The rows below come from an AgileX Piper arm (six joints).
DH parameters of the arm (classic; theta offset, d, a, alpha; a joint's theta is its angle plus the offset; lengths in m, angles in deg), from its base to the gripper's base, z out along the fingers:
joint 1: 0 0.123 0 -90
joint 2: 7.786 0 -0.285 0
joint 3: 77.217 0 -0.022 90
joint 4: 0 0.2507 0 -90
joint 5: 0 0 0 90
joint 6: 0 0.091 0 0
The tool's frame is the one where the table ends.
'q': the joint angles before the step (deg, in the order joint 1, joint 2, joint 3, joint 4, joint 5, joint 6). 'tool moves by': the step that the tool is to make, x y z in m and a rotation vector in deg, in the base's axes. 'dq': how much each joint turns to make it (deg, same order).
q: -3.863, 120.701, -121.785, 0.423, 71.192, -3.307
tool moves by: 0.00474, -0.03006, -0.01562, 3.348, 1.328, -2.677
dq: -4.309, 2.293, -0.568, 3.780, 0.001, -1.410
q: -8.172, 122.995, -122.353, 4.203, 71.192, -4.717
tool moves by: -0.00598, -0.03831, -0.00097, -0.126, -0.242, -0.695
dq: -5.036, 0.178, -0.053, 1.729, -0.002, -4.597
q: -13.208, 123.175, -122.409, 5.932, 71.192, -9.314
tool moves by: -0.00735, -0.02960, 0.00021, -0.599, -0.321, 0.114
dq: -3.930, -0.001, 0.001, 1.201, 0.000, -4.327
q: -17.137, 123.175, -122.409, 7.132, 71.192, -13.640
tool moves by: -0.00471, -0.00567, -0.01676, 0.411, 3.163, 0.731
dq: -0.844, 0.000, 3.409, 0.060, -0.067, -1.710
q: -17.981, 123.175, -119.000, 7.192, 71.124, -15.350
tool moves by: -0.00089, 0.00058, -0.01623, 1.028, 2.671, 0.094
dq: 0.000, 0.612, 2.318, 0.188, -0.059, -0.110
